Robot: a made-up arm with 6 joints.
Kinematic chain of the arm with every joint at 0, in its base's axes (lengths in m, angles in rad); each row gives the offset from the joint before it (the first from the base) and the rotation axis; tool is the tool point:
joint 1: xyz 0 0 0.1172 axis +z
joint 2: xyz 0 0 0 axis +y
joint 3: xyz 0 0 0.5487 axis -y
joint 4: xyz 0 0 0 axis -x
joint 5: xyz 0.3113 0 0 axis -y
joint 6: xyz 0 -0.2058 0 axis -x
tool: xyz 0 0 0
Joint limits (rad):
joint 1: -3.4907..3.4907
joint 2: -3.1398..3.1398
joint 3: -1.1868..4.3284
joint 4: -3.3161..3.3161
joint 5: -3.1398..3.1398
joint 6: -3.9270..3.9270
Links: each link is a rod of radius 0.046 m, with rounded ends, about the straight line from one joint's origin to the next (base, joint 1, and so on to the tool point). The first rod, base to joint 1, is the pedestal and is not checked.
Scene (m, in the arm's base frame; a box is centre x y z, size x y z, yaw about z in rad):
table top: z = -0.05
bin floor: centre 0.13 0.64 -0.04 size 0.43 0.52 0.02 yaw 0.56
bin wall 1: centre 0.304 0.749 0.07 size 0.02 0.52 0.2 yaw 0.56
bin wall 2: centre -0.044 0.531 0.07 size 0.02 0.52 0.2 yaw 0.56
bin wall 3: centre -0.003 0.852 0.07 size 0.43 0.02 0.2 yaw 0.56
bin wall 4: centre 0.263 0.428 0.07 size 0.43 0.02 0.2 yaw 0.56
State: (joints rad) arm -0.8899 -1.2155 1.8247 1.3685 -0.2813 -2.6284
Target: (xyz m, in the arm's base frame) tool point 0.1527 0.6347 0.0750
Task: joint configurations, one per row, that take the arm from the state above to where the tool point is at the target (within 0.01 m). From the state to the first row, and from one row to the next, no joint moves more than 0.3 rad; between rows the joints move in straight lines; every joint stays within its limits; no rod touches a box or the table.
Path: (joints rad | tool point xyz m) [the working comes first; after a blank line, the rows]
Joints at the target: -1.7879 -1.0289 2.5886 1.6312 -0.2813 -2.6284
Straight joint move there: touches bin wall 2, bin wall 3.

1: -1.0979 -0.9725 1.5673 1.0774 -0.1604 -2.7108 | -0.4569 0.6790 0.4531
2: -1.3059 -0.7295 1.3098 0.7863 -0.0394 -2.7931 | -0.3069 0.5760 0.7382
3: -1.4023 -0.7893 1.5656 0.9553 -0.0878 -2.7602 | -0.2393 0.6981 0.6054
4: -1.4987 -0.8492 1.8213 1.1242 -0.1362 -2.7272 | -0.1444 0.7652 0.4556
5: -1.5951 -0.9091 2.0771 1.2932 -0.1846 -2.6943 | -0.0376 0.7722 0.3070
6: -1.6915 -0.9690 2.3328 1.4622 -0.2329 -2.6613 | 0.0654 0.7244 0.1762
7: -1.7879 -1.0289 2.5886 1.6312 -0.2813 -2.6284 | 0.1527 0.6347 0.0750

